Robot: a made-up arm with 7 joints. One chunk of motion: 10 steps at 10 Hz.
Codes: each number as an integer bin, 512 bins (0 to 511) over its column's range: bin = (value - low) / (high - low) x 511, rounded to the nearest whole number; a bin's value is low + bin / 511 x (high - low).
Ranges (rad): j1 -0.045..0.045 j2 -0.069..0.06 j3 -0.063..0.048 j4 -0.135..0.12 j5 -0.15..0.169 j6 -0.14..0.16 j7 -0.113..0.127
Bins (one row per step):
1: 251 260 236 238 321 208 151
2: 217 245 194 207 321 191 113
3: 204 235 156 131 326 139 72
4: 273 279 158 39 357 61 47
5: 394 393 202 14 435 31 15
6: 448 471 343 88 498 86 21
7: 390 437 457 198 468 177 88
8: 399 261 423 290 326 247 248
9: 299 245 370 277 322 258 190
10: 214 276 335 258 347 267 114
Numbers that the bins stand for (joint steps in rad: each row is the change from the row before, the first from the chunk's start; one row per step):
1: -0.00079 -0.00336 -0.01174 -0.01623 0.05039 -0.01789 -0.04208
2: -0.00678 -0.00715 -0.02086 -0.03170 0.05039 -0.02787 -0.05993
3: -0.00907 -0.00968 -0.02911 -0.06963 0.05351 -0.05840 -0.07918
4: 0.00308 0.00143 -0.02868 -0.11554 0.07286 -0.10419 -0.09093
5: 0.02439 0.03021 -0.01912 -0.12801 0.12156 -0.12180 -0.10595
6: 0.03390 0.04990 0.01151 -0.09109 0.16088 -0.08951 -0.10314
7: 0.02369 0.04132 0.03627 -0.03619 0.14216 -0.03609 -0.07167
8: 0.02527 -0.00311 0.02888 0.00972 0.05351 0.00501 0.00348
9: 0.00766 -0.00715 0.01737 0.00323 0.05101 0.01147 -0.02376
10: -0.00731 0.00068 0.00977 -0.00625 0.06662 0.01675 -0.05946

